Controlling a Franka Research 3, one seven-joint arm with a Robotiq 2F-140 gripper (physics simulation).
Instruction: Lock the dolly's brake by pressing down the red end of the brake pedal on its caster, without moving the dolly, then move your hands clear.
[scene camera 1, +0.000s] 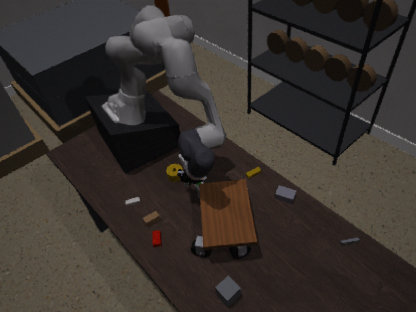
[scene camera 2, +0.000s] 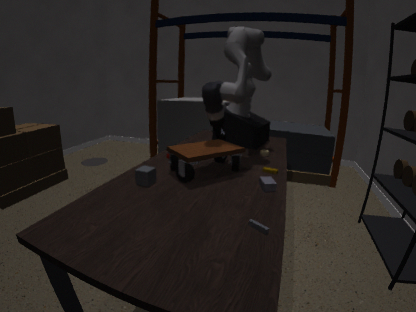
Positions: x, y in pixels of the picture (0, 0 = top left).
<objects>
A dolly (scene camera 1: 227, 221) is 1.42 m from the lens.
</objects>
